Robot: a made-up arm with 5 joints. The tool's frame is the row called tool.
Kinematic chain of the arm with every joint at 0, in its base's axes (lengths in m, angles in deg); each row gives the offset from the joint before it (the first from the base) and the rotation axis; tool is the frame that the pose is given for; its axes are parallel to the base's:
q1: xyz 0 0 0.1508 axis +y
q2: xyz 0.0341 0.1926 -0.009 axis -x
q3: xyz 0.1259 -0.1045 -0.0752 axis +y
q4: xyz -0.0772 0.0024 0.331 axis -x
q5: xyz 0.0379 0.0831 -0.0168 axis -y
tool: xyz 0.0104 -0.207 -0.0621
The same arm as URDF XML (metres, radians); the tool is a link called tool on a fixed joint. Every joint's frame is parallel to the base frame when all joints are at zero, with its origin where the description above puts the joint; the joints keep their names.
<robot name="arm">
  <link name="base_link"/>
  <link name="link1"/>
  <link name="link2"/>
  <link name="link3"/>
  <link name="link4"/>
  <link name="link5"/>
  <link name="tool"/>
  <joint name="q1" type="continuous">
    <parent link="base_link"/>
    <child link="link1"/>
    <origin xyz="0 0 0.1508" rpy="0 0 0"/>
    <axis xyz="0 1 0"/>
  </joint>
  <joint name="q2" type="continuous">
    <parent link="link1"/>
    <child link="link2"/>
    <origin xyz="0.0341 0.1926 -0.009" rpy="0 0 0"/>
    <axis xyz="-1 0 0"/>
  </joint>
  <joint name="q3" type="continuous">
    <parent link="link2"/>
    <child link="link3"/>
    <origin xyz="0.1259 -0.1045 -0.0752" rpy="0 0 0"/>
    <axis xyz="0 1 0"/>
  </joint>
  <joint name="q4" type="continuous">
    <parent link="link3"/>
    <child link="link4"/>
    <origin xyz="-0.0772 0.0024 0.331" rpy="0 0 0"/>
    <axis xyz="-1 0 0"/>
  </joint>
  <joint name="q5" type="continuous">
    <parent link="link4"/>
    <child link="link5"/>
    <origin xyz="0.0379 0.0831 -0.0168" rpy="0 0 0"/>
    <axis xyz="0 -1 0"/>
  </joint>
  <joint name="tool_fixed" type="fixed">
    <parent link="link5"/>
    <child link="tool"/>
    <origin xyz="0.0104 -0.207 -0.0621" rpy="0 0 0"/>
  </joint>
</robot>

